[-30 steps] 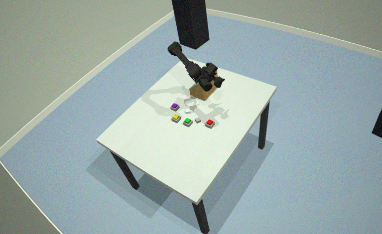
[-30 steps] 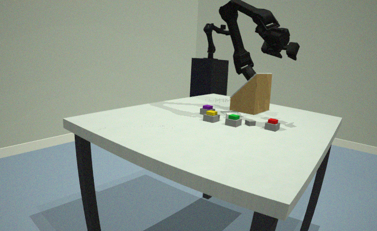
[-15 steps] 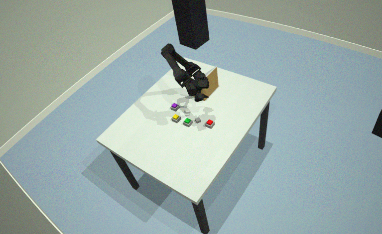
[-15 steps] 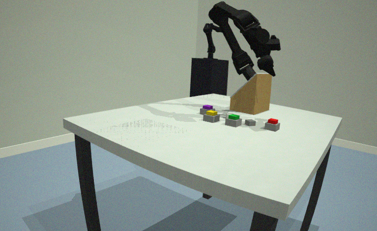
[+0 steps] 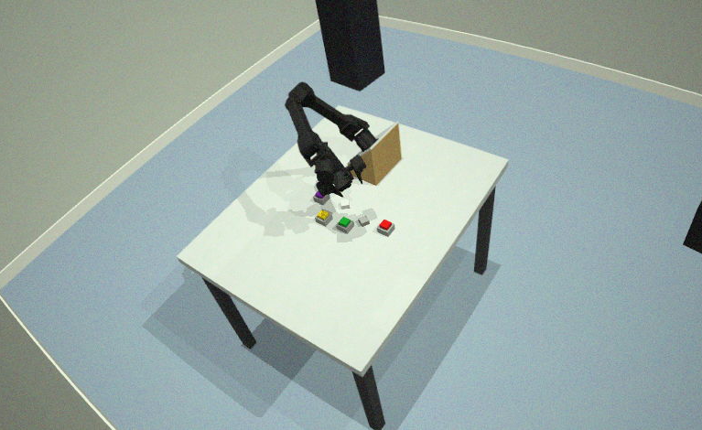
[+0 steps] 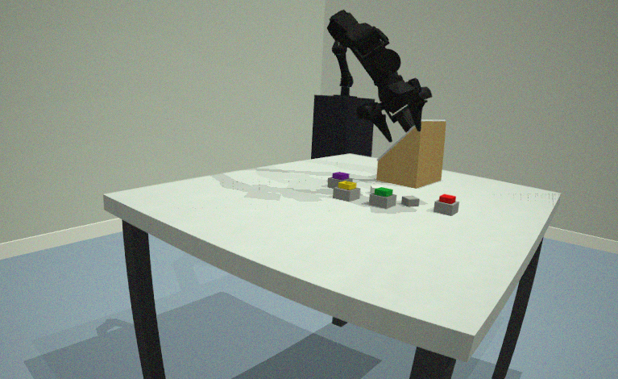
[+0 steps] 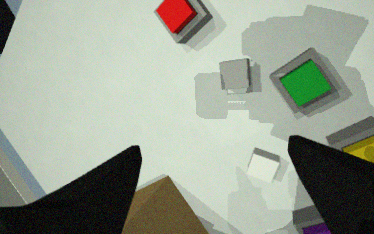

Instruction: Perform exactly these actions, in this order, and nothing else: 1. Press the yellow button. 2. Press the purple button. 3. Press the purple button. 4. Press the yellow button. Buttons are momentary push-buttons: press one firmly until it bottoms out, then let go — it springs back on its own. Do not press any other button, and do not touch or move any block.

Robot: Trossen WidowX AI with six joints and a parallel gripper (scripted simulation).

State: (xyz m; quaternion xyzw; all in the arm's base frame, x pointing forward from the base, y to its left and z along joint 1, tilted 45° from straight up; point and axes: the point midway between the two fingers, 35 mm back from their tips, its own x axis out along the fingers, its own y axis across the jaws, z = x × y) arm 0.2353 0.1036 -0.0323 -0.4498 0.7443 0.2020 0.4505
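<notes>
Now: the yellow button 130 mm below my gripper tip, 110 mm to the right of it and 80 mm ahead of it. Round my gripper tip: red button (130 mm below, 120 mm to the left, 20 mm behind); green button (130 mm below, 60 mm ahead, 10 mm to the right); grey block (150 mm below, 30 mm to the left).
</notes>
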